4 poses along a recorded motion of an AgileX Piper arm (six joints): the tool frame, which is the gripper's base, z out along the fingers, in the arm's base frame.
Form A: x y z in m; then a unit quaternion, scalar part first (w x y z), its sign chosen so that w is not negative.
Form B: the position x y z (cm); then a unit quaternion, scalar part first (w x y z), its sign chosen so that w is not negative. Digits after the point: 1 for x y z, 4 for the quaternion.
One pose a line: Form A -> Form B
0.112, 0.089, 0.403, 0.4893, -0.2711, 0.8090, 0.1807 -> 11.2, 8.9, 40.3, 0.4893, -0.2711, 0.8090, 0.1807
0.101, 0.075, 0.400, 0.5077, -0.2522, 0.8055, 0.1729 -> 10.1, 7.5, 40.0, 0.5077, -0.2522, 0.8055, 0.1729
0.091, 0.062, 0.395, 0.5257, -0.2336, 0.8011, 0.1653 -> 9.1, 6.2, 39.5, 0.5257, -0.2336, 0.8011, 0.1653
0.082, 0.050, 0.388, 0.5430, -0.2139, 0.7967, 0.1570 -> 8.2, 5.0, 38.8, 0.5430, -0.2139, 0.7967, 0.1570
